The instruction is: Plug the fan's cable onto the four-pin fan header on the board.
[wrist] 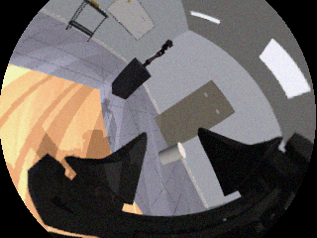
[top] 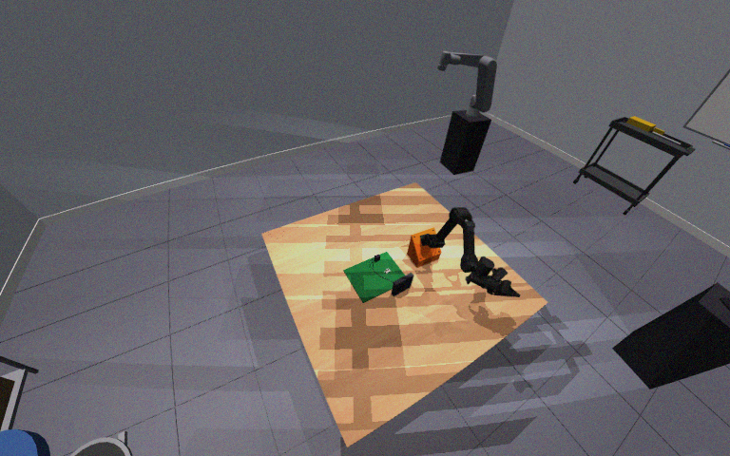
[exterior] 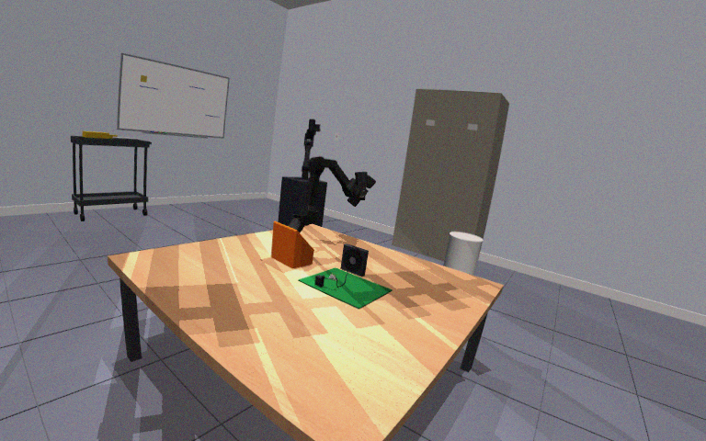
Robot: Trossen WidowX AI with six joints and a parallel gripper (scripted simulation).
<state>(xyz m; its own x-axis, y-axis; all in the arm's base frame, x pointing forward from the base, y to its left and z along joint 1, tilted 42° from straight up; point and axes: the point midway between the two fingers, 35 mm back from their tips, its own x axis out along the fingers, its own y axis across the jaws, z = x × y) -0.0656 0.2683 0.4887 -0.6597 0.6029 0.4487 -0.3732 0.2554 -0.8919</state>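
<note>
Right now my gripper tip is 610 mm to the left of the black four-pin plug, 380 mm short of it and 290 mm above it. Round my gripper tip: black fan (380 mm to the right, 340 mm ahead, 260 mm below); green board (510 mm to the right, 430 mm ahead, 330 mm below).
</note>
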